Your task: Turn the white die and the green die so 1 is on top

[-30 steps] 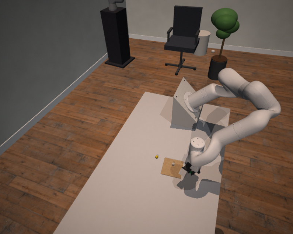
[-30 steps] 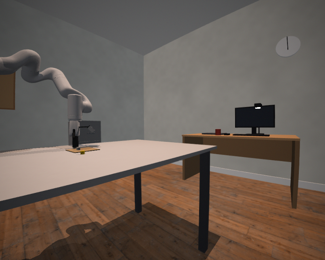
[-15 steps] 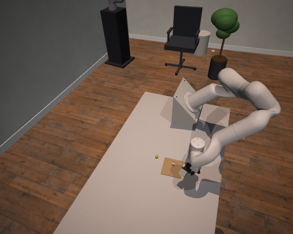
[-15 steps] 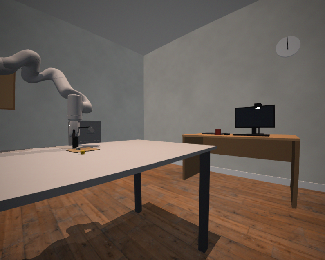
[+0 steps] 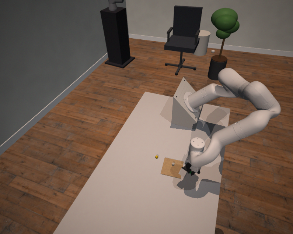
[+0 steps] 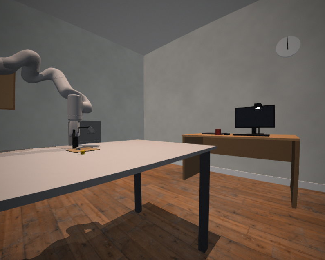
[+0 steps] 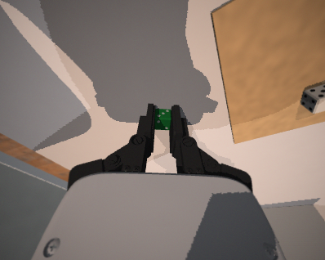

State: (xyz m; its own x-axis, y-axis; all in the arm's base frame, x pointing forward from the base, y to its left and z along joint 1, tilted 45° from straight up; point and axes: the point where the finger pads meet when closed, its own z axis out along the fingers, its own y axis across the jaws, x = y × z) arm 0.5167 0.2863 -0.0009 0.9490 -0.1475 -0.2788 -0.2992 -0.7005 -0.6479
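Right now my hand is 10 mm above the green die. Round my hand: mat: 20 mm ahead, 130 mm to the right, 20 mm below; then white die: 10 mm behind, 130 mm to the right, 10 mm below; then yellow die: 10 mm behind, 270 mm to the right, 10 mm below.
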